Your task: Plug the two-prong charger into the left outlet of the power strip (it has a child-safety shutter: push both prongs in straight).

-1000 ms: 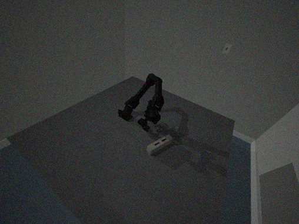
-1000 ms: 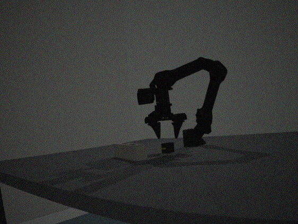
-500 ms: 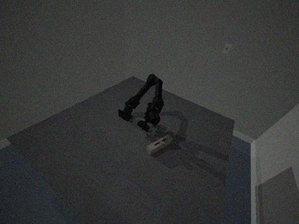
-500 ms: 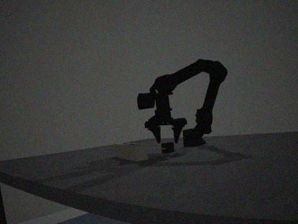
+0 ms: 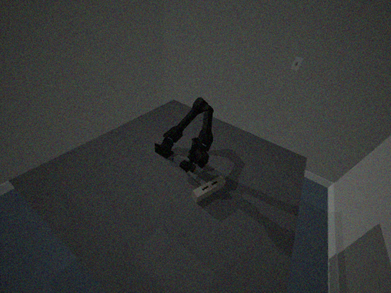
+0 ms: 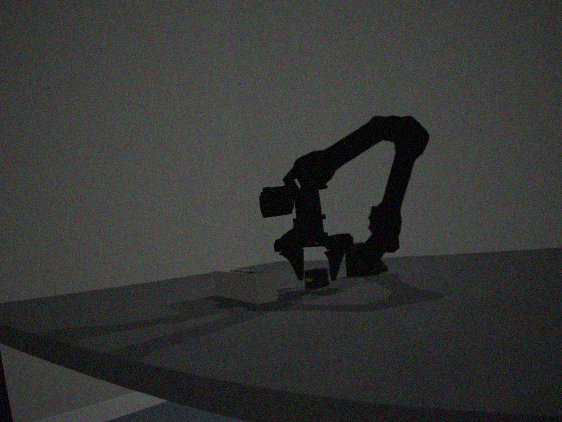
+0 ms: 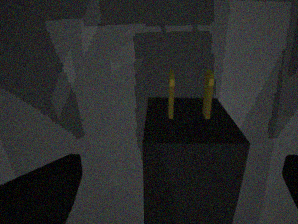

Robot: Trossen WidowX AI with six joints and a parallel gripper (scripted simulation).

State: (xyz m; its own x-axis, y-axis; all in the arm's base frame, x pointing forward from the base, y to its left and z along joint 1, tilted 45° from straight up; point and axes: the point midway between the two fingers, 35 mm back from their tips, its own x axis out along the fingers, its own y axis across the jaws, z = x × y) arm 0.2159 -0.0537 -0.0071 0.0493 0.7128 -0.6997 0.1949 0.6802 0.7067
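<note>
Right now the charger is 20 mm ahead of my gripper tip and 10 mm above it.
</note>
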